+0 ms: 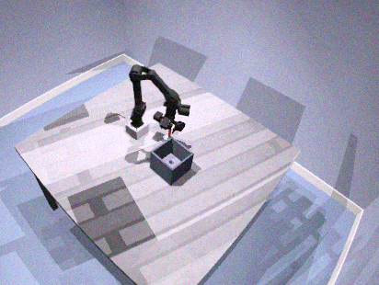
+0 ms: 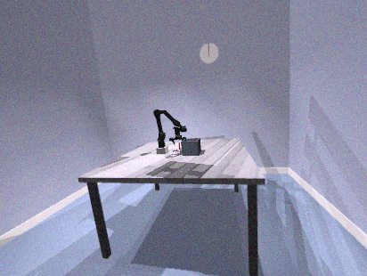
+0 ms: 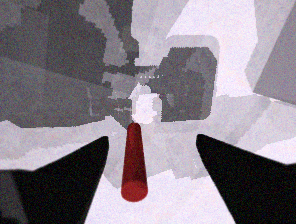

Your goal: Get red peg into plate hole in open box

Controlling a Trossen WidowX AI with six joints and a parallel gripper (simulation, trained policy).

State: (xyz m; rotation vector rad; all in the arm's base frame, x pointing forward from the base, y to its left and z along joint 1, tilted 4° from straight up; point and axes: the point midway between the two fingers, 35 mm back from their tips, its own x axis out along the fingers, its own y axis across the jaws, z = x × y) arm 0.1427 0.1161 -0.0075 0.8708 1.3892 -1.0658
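Right now my gripper tip is 1 cm short of the red peg and 1 cm to the right of it.
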